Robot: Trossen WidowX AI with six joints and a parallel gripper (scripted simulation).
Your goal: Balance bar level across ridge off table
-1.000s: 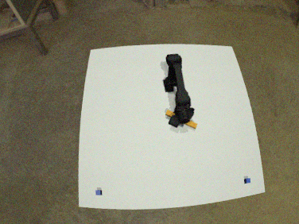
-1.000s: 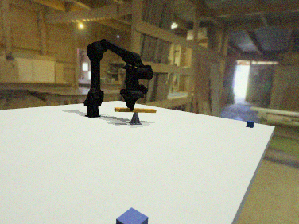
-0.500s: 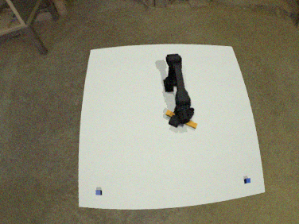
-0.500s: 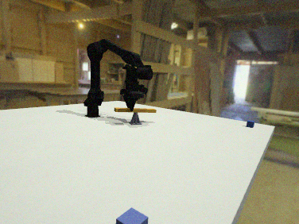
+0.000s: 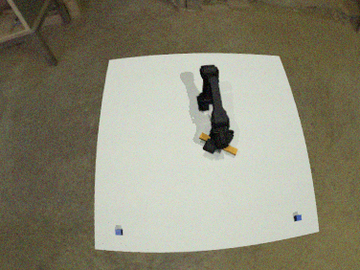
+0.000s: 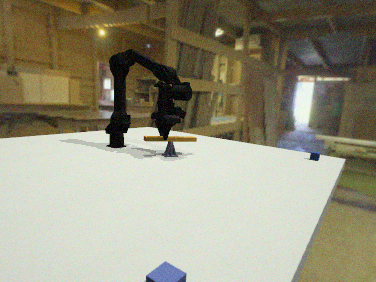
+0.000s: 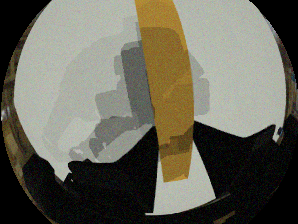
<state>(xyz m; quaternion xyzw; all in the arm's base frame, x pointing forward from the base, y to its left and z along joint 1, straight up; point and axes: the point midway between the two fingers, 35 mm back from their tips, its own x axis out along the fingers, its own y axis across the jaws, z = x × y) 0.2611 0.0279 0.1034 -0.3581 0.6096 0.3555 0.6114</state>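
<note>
The orange bar lies 3 cm to the left of my gripper tip and 1 cm ahead of it. From my gripper tip the other things lie so: blue cube 53 cm to the right, 48 cm ahead, 5 cm below.
</note>
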